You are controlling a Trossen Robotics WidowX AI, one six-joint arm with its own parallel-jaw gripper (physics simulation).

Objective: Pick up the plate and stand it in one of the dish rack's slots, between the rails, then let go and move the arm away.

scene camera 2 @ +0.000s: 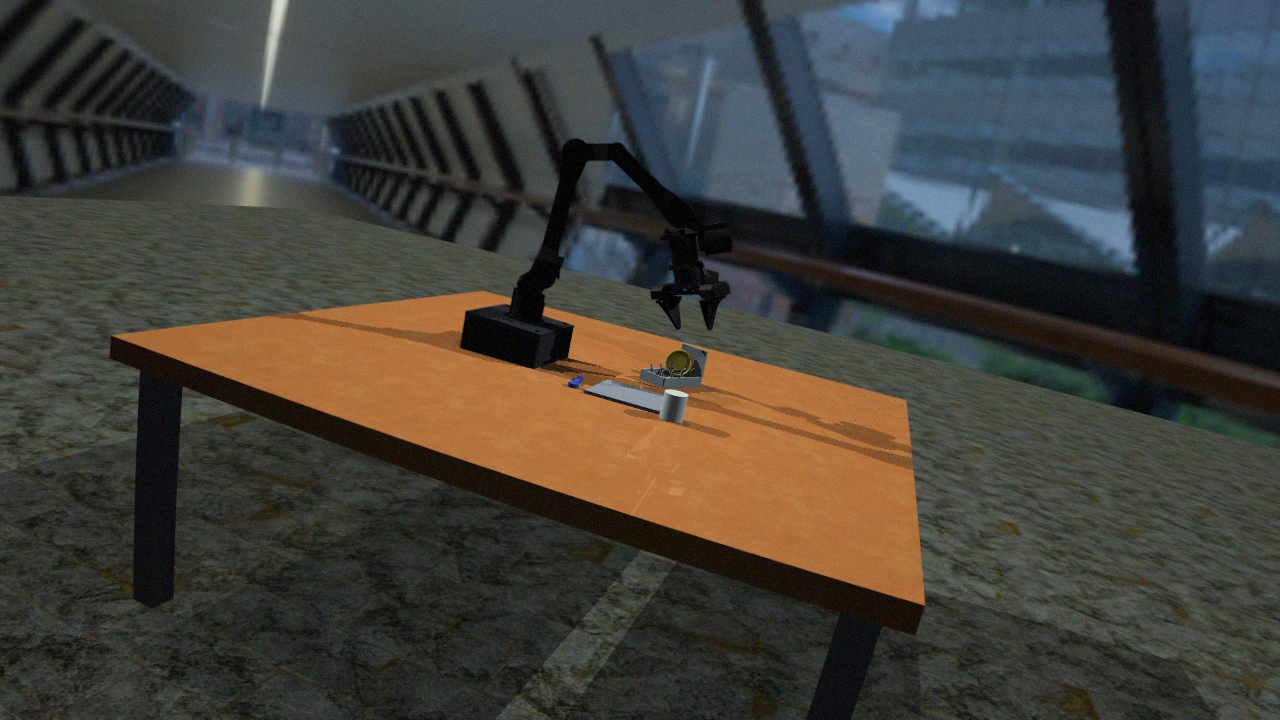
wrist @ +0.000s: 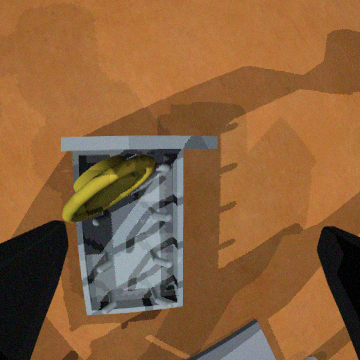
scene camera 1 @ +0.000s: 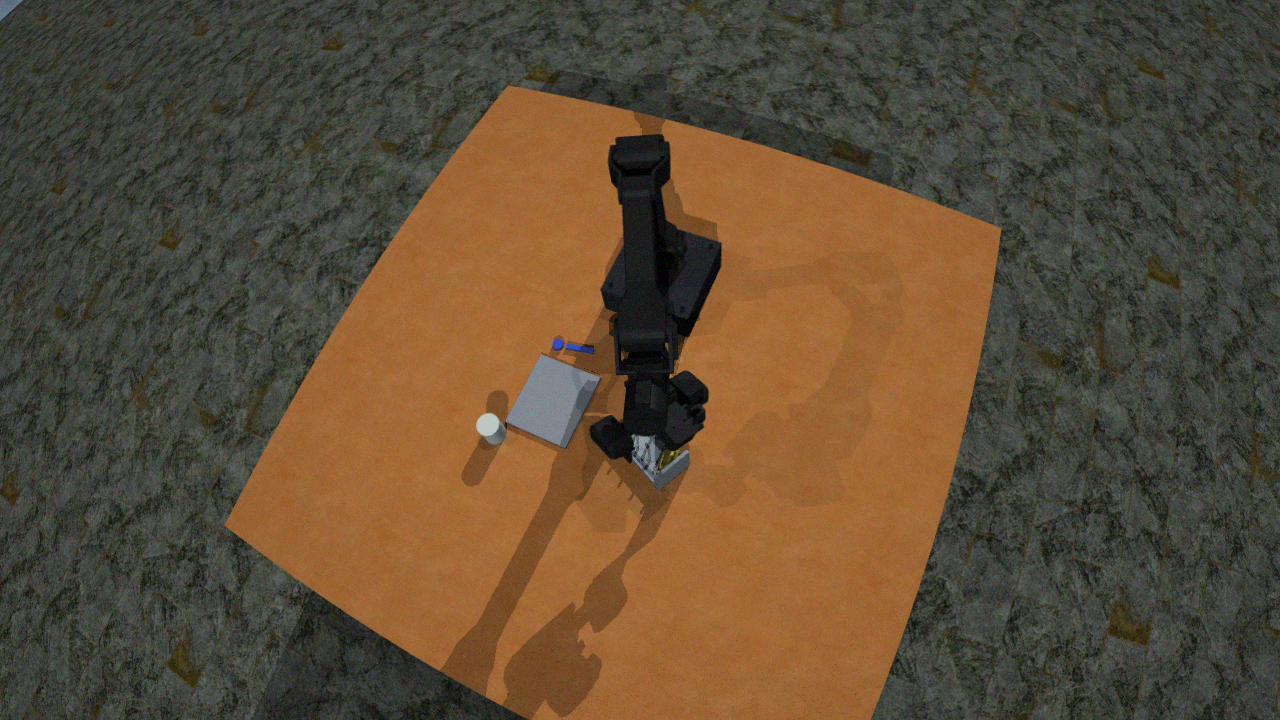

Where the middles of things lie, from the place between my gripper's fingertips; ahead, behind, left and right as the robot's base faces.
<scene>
Right now the yellow plate [wrist: 106,182] is 80 mm below my hand, 20 mm behind it and 10 mm to the left of it. Also, from my hand: grey dish rack [scene camera 1: 648,451] 80 mm below, 20 mm to the right, 20 mm behind; grey mat [scene camera 1: 555,396] 230 mm to the right, 120 mm below.
</scene>
